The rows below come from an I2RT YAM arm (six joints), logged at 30 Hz.
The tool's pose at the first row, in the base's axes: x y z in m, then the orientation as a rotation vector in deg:
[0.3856, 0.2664, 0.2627, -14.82, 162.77, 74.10]
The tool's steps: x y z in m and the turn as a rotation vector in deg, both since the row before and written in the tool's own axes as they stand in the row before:
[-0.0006, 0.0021, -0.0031, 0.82, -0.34, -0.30]
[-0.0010, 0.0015, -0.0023, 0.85, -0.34, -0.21]
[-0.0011, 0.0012, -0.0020, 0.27, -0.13, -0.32]
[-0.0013, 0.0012, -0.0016, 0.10, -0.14, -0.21]
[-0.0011, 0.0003, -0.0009, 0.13, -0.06, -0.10]
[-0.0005, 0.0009, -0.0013, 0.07, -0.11, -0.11]
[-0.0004, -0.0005, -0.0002, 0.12, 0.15, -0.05]
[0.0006, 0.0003, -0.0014, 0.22, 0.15, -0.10]
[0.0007, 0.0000, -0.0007, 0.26, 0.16, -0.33]
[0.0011, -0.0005, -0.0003, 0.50, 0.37, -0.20]
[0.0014, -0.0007, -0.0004, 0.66, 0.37, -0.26]
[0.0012, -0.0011, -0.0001, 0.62, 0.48, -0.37]
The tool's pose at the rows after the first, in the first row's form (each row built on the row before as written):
[0.3861, 0.2655, 0.2664, -14.98, 162.80, 72.77]
[0.3870, 0.2649, 0.2691, -15.01, 162.88, 71.42]
[0.3880, 0.2644, 0.2714, -15.36, 162.76, 70.94]
[0.3891, 0.2642, 0.2735, -15.55, 162.59, 70.73]
[0.3902, 0.2639, 0.2744, -15.64, 162.56, 70.51]
[0.3906, 0.2636, 0.2760, -15.71, 162.45, 70.36]
[0.3911, 0.2632, 0.2758, -15.88, 162.62, 70.21]
[0.3905, 0.2623, 0.2769, -16.11, 162.81, 69.90]
[0.3898, 0.2617, 0.2773, -16.67, 162.92, 69.50]
[0.3888, 0.2610, 0.2770, -17.18, 163.39, 68.81]
[0.3876, 0.2600, 0.2766, -17.77, 163.91, 67.87]
[0.3866, 0.2590, 0.2758, -18.59, 164.44, 66.99]

